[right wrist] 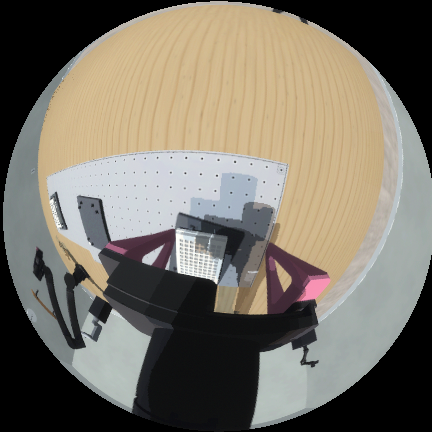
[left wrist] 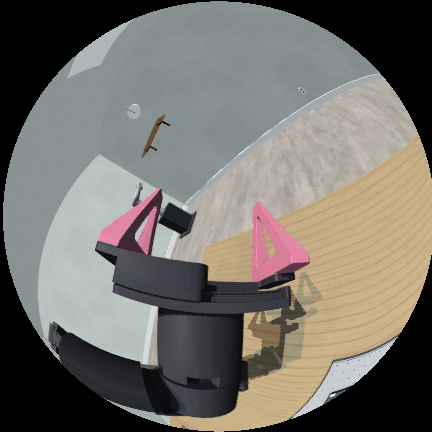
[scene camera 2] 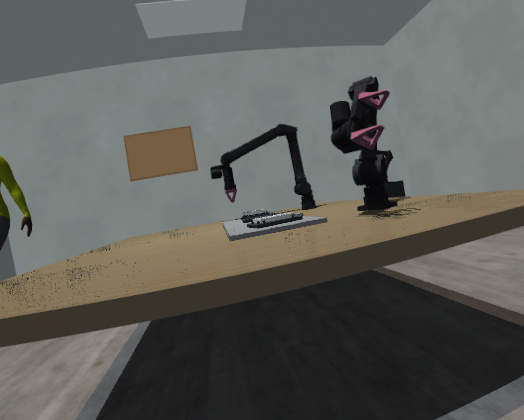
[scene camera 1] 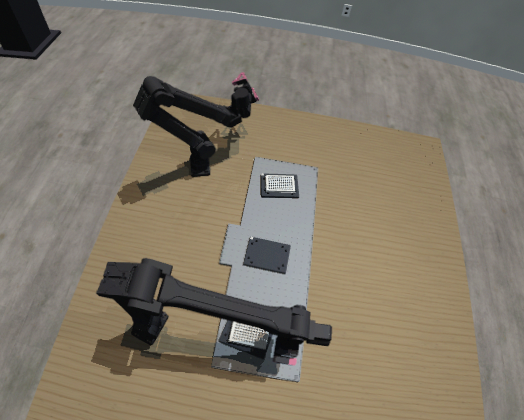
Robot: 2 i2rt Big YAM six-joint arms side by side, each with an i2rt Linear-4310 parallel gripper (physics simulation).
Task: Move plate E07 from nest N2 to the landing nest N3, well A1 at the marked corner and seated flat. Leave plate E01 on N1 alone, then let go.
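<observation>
One white well plate (scene camera 1: 247, 333) (right wrist: 197, 257) sits on the dark nest at the near end of the grey board. Another white plate (scene camera 1: 280, 183) (right wrist: 55, 212) sits on the far nest. The middle nest (scene camera 1: 267, 255) (right wrist: 94, 220) is bare, with a small light mark at its upper-left corner in scene camera 1. Labels are not legible, so I cannot tell E07 from E01. My right gripper (scene camera 1: 290, 361) (scene camera 2: 230, 196) (right wrist: 220, 241) is open and empty above the near end, its fingers pointing down. My left gripper (scene camera 1: 249, 85) (scene camera 2: 384, 111) (left wrist: 208, 197) is open, empty and raised far from the plates.
The perforated grey board (scene camera 1: 280, 220) (scene camera 2: 312, 221) (left wrist: 352, 372) (right wrist: 145, 190) lies on the wooden table (scene camera 1: 380, 250) (scene camera 2: 150, 270). My right forearm spans the near part of the board and partly hides the near nest in scene camera 1.
</observation>
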